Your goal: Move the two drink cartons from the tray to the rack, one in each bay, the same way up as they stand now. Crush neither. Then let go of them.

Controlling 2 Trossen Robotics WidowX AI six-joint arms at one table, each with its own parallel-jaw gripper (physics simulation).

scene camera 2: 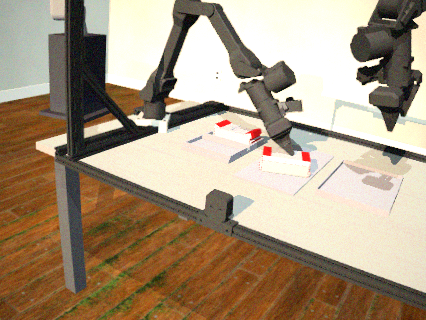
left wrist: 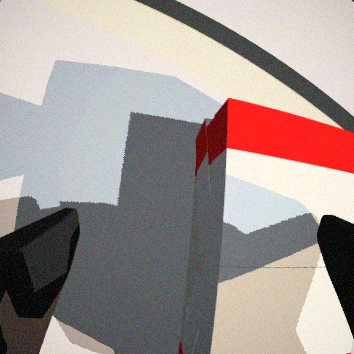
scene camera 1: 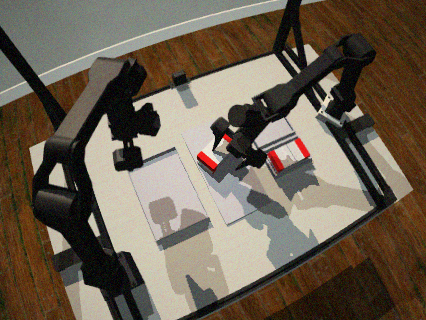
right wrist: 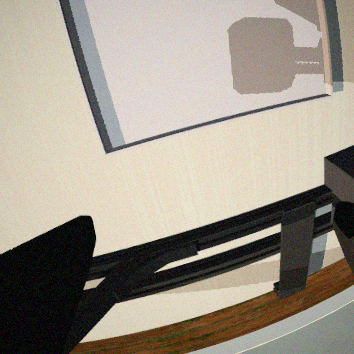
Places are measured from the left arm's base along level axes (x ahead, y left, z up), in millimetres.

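Pixels of known places: left gripper, fingertip midpoint: [scene camera 2: 291, 152] [left wrist: 203, 225] [scene camera 1: 224, 160]; right gripper, fingertip midpoint: [scene camera 2: 396, 123] [right wrist: 218, 222]; left arm's base, origin of the base link: [scene camera 2: 153, 116] [scene camera 1: 334, 110]; right arm's base, origin of the base link: [scene camera 1: 113, 275].
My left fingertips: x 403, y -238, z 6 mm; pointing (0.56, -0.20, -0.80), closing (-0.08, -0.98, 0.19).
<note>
Ahead of a thing's pixels: the offset from my left fingertips to its top centre. "spot": to the spot under its first point. Level surfaces: height alone.
One white carton with red ends {36 mm right, 19 mm back, 8 mm up} [scene camera 1: 207, 161] [scene camera 2: 285, 166] [left wrist: 285, 130] lies on the flat pale pad [scene camera 1: 235, 207] [scene camera 2: 280, 185]. My left gripper [scene camera 1: 228, 156] [scene camera 2: 290, 150] [left wrist: 203, 225] is open at this carton; in the left wrist view one finger is over its top and the other stands well off its side. The other carton {165 mm left, 136 mm back, 0 mm up} [scene camera 1: 289, 156] [scene camera 2: 235, 133] lies in the lower bay, in scene camera 1, of the rack {113 mm left, 173 mm back, 21 mm down} [scene camera 1: 280, 140] [scene camera 2: 247, 150]; the upper bay is empty. The low-walled tray {100 mm right, 177 mm ahead, 25 mm down} [scene camera 1: 172, 180] [scene camera 2: 370, 192] [right wrist: 165, 90] is empty. My right gripper [scene camera 1: 128, 160] [scene camera 2: 391, 122] [right wrist: 218, 222] is open above the tray's end.
The left arm reaches over the rack and hides part of it in scene camera 1. A dark frame rail runs around the table {42 mm down} [scene camera 1: 235, 97]. A small black block {spot: 301 mm right, 181 mm back, 6 mm up} [scene camera 1: 179, 77] [scene camera 2: 219, 204] stands on the edge rail. Dark uprights rise at the table's corners.
</note>
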